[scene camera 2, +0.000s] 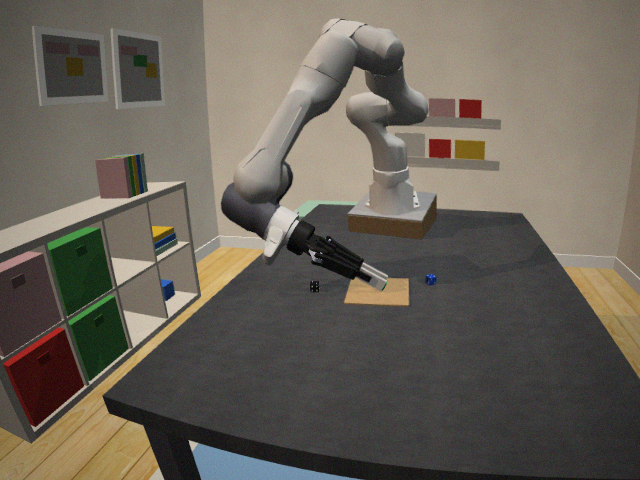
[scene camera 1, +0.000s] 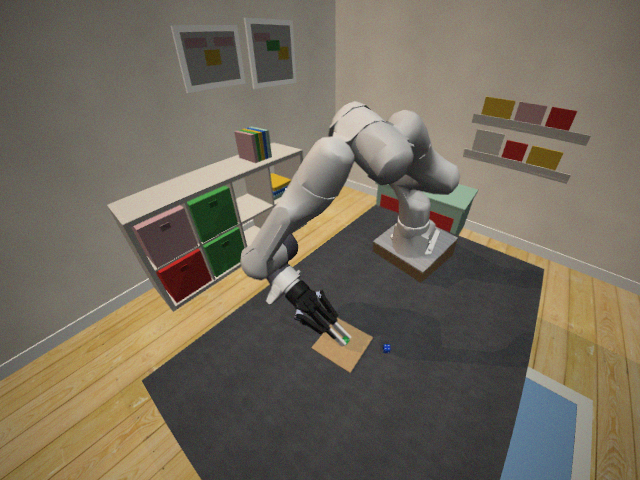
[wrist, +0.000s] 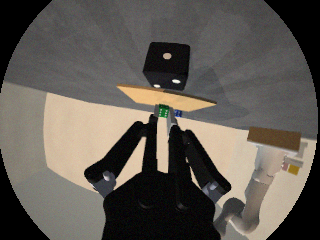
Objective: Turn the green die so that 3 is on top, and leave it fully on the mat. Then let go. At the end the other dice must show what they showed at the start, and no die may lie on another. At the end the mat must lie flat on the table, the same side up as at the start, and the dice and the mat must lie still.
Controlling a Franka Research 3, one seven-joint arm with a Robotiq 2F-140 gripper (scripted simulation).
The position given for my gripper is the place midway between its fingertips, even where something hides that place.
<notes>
In view: my gripper [scene camera 2: 384, 283], a tan mat [scene camera 1: 346, 357] and a black die [wrist: 166, 66].
The tan mat also shows in scene camera 2 [scene camera 2: 396, 293] and in the wrist view [wrist: 147, 95]. My gripper is seen too in scene camera 1 [scene camera 1: 346, 341] and in the wrist view [wrist: 162, 111].
</notes>
